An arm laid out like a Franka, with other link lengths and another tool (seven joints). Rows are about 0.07 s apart.
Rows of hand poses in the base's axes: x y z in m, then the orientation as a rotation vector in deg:
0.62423 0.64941 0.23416 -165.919 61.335 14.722
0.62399 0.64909 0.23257 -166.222 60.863 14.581
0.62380 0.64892 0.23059 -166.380 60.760 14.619
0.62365 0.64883 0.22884 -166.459 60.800 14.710
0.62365 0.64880 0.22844 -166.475 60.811 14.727
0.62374 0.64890 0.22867 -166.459 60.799 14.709
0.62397 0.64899 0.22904 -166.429 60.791 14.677
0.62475 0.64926 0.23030 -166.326 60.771 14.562
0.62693 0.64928 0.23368 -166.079 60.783 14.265
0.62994 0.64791 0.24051 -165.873 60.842 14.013
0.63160 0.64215 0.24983 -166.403 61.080 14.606
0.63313 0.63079 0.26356 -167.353 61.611 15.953
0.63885 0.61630 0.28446 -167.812 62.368 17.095
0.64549 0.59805 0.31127 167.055 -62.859 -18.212
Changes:
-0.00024 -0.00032 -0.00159 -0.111 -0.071 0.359
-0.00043 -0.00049 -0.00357 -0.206 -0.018 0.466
-0.00058 -0.00058 -0.00532 -0.277 0.066 0.468
-0.00058 -0.00061 -0.00572 -0.292 0.082 0.467
-0.00049 -0.00051 -0.00549 -0.277 0.065 0.469
-0.00026 -0.00042 -0.00512 -0.252 0.036 0.464
0.00052 -0.00015 -0.00386 -0.171 -0.067 0.442
0.00270 -0.00013 -0.00048 -0.003 -0.319 0.356
0.00571 -0.00150 0.00635 0.118 -0.525 0.255
0.00737 -0.00726 0.01567 -0.346 0.022 0.289
0.00890 -0.01862 0.02940 -1.183 1.189 0.295
0.01462 -0.03311 0.05030 -1.712 2.124 0.026
0.02126 -0.05136 0.07711 -2.180 3.099 -0.357

